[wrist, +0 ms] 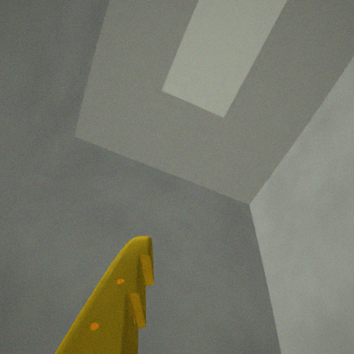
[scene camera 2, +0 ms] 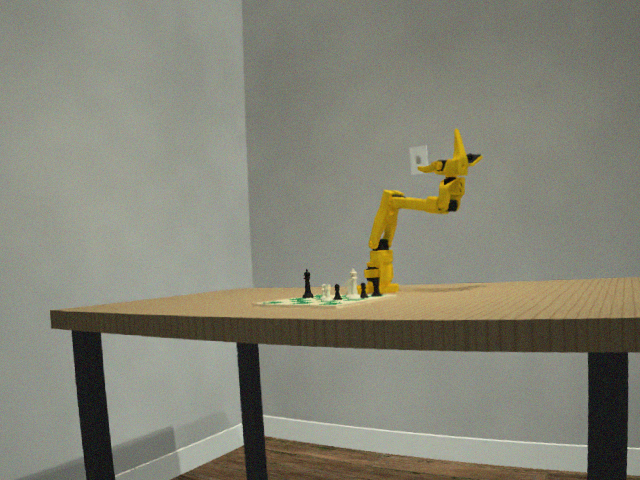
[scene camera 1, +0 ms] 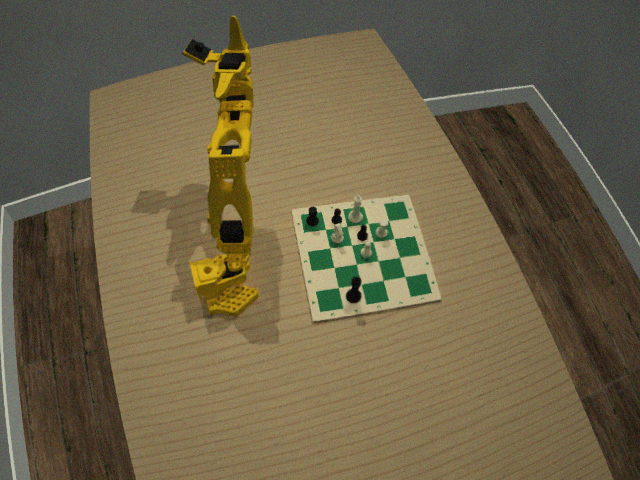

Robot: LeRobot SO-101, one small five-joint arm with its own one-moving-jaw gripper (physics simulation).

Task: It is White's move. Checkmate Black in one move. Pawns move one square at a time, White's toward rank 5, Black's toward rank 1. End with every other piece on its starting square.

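Places are measured from the arm's base along level axes (x left, y back, z up), in millimetres.
Pixels of known places: hand, its tool point: [scene camera 2: 455, 131] [scene camera 1: 233, 19]; arm's base, origin of its link: [scene camera 1: 239, 284].
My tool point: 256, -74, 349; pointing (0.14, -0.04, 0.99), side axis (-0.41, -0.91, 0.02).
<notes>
Ahead of a thing's pixels: the offset from my tool point to its top centre, as dx, dy, dz. "spot": to the spot under its first point. Level surfaces: height alone.
The green and white board {spot: -318, -242, -343} [scene camera 1: 428, 265] [scene camera 2: 268, 304] lies on the table. The tall black king {-334, -99, -279} [scene camera 1: 354, 290] [scene camera 2: 307, 285] stands near its lower edge in scene camera 1. A black piece, probably a rook {-174, -79, -310} [scene camera 1: 312, 217], stands at the upper left corner, with a black pawn {-185, -120, -311} [scene camera 1: 337, 216] beside it, then the tall white king {-189, -154, -279} [scene camera 1: 355, 212] [scene camera 2: 353, 284]. Below stand a white piece {-222, -109, -303} [scene camera 1: 337, 236] of unclear type, another black pawn {-229, -152, -311} [scene camera 1: 362, 234] and a short white piece {-233, -187, -310} [scene camera 1: 382, 230]. A small white piece {-263, -146, -311} [scene camera 1: 366, 251] stands lower. My gripper [scene camera 1: 227, 56] [scene camera 2: 438, 149] is open, empty and high above the table, away from the board.
The arm's yellow base [scene camera 1: 219, 276] [scene camera 2: 382, 271] stands on the wooden table {dz -349} [scene camera 1: 310, 387] [scene camera 2: 465, 302], left of the board in scene camera 1. The wrist view shows one notched jaw against the walls and ceiling. A pale plate [scene camera 2: 413, 152] is on the wall behind the gripper.
</notes>
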